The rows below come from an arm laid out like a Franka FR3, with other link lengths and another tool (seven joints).
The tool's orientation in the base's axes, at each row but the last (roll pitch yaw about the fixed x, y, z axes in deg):
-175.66 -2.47 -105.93
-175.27 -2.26 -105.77
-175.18 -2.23 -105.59
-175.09 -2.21 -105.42
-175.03 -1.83 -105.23
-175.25 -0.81 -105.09
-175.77 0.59 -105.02
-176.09 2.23 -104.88
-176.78 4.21 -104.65
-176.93 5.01 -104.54
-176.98 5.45 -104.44
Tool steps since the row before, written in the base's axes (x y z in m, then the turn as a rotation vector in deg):
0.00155 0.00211 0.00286 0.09 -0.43 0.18
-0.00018 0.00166 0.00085 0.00 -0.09 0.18
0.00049 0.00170 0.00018 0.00 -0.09 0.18
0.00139 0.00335 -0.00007 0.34 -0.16 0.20
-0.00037 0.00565 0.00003 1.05 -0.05 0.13
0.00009 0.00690 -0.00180 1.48 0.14 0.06
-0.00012 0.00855 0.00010 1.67 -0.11 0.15
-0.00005 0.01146 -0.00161 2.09 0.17 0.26
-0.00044 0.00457 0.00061 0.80 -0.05 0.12
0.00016 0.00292 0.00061 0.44 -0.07 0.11
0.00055 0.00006 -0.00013 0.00 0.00 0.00
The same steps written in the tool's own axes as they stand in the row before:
-0.00233 -0.00113 -0.00289 0.40 -0.22 -0.15
-0.00151 0.00055 -0.00096 0.09 -0.04 -0.17
-0.00176 -0.00004 -0.00025 0.09 -0.04 -0.17
-0.00360 -0.00045 -0.00003 0.07 -0.39 -0.16
-0.00535 0.00182 -0.00036 -0.22 -1.03 -0.05
-0.00671 0.00184 0.00156 -0.52 -1.39 0.05
-0.00823 0.00232 -0.00019 -0.33 -1.65 -0.03
-0.01099 0.00312 0.00183 -0.71 -1.99 -0.10
-0.00434 0.00156 -0.00038 -0.16 -0.79 -0.06
-0.00291 0.00056 -0.00039 -0.05 -0.45 -0.08
-0.00018 -0.00051 0.00018 0.00 0.00 0.00

